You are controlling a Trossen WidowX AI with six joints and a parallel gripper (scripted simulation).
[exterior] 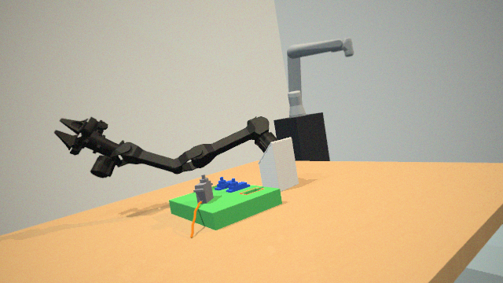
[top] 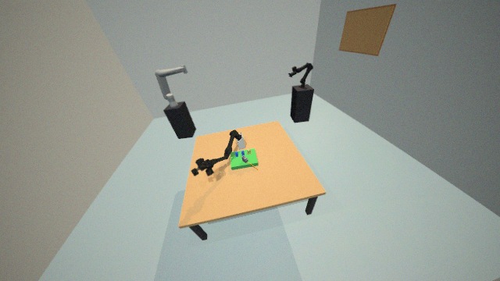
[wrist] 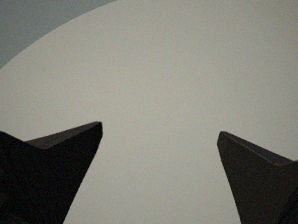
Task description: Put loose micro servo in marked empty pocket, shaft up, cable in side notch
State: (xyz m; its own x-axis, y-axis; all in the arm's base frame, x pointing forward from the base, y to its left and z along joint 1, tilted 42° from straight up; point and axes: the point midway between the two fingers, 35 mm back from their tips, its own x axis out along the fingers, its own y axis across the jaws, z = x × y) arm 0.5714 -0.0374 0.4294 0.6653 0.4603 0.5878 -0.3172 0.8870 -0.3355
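The green deck is 350 mm behind my gripper tip, 340 mm to the left of it and 330 mm below it.
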